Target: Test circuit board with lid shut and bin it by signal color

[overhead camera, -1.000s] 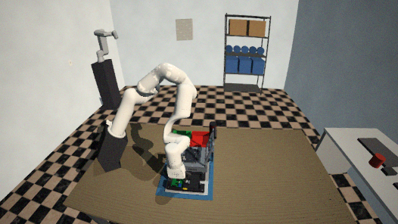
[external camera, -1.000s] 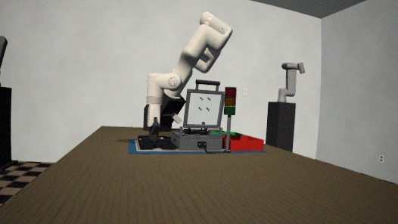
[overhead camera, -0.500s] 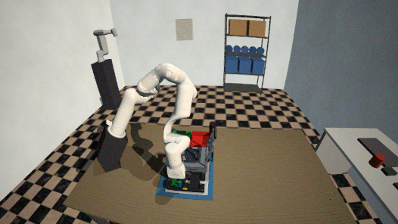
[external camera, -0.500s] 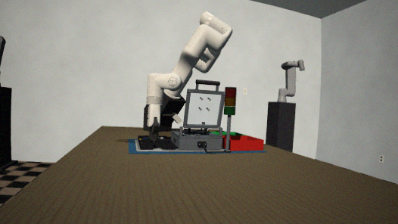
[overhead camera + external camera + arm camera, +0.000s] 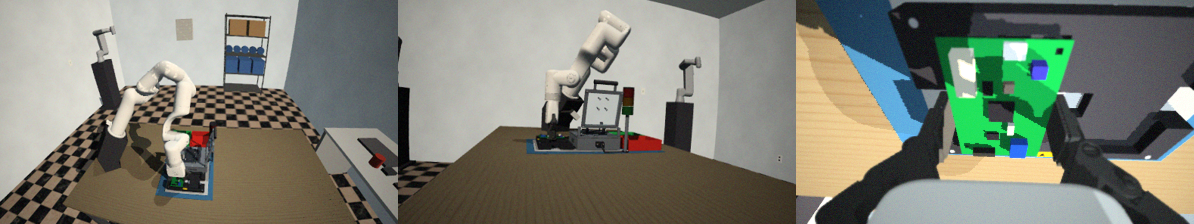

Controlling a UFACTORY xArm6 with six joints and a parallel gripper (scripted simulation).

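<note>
Now: hand 60 mm short of the tester plate, 180 mm to the right of it and 30 mm below it. From my hand the other things lie so: green circuit board (right at my hand); then black latch hook (10 mm behind, 230 mm to the left, 50 mm above); then tester lid (180 mm ahead, 170 mm to the left, 140 mm above).
</note>
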